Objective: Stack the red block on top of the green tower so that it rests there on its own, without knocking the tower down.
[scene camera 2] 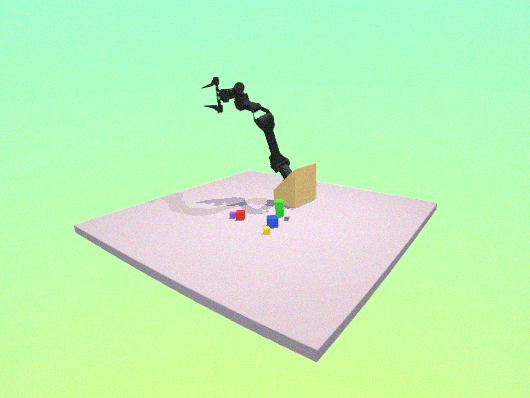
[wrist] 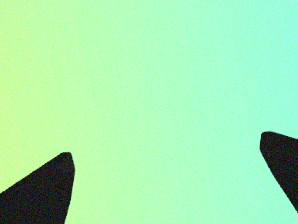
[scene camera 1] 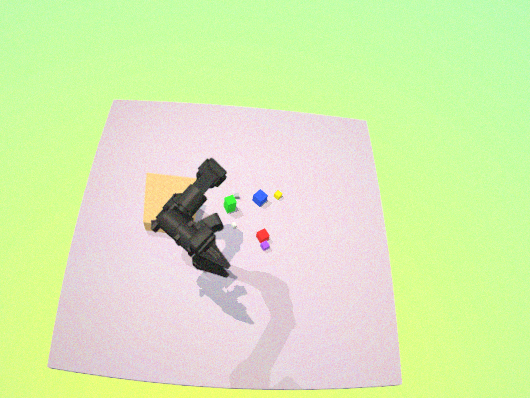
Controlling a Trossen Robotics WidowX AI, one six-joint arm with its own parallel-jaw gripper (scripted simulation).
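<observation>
My gripper [scene camera 1: 228,272] [wrist: 169,151] is open and holds nothing.
</observation>
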